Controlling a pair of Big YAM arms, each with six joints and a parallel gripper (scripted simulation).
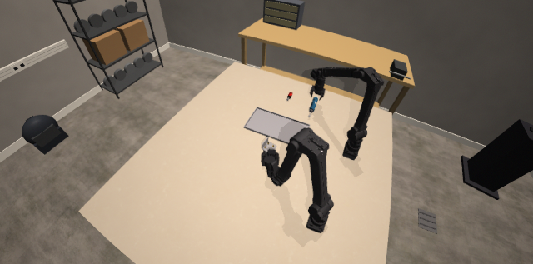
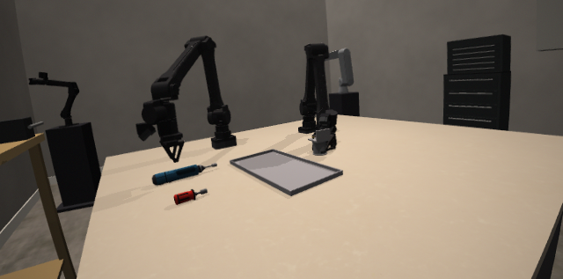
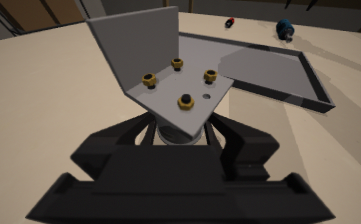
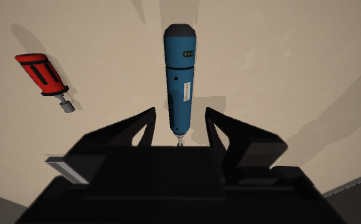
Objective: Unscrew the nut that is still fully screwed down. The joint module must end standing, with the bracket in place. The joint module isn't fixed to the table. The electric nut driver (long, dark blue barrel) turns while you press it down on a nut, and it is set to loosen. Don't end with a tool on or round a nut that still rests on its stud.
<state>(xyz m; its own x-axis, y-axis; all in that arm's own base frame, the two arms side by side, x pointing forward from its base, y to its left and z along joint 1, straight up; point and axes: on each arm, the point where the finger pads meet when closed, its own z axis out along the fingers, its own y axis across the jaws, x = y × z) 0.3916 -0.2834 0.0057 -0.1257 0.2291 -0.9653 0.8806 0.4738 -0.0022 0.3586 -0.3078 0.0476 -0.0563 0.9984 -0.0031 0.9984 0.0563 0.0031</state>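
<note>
Now: the joint module 1 cm above my left hand. The rest, counted from my left hand: red-handled tool (17 cm ahead, 55 cm to the right, 1 cm below); then bracket (5 cm above); then grey tray (7 cm ahead, 22 cm to the right, 2 cm below).
</note>
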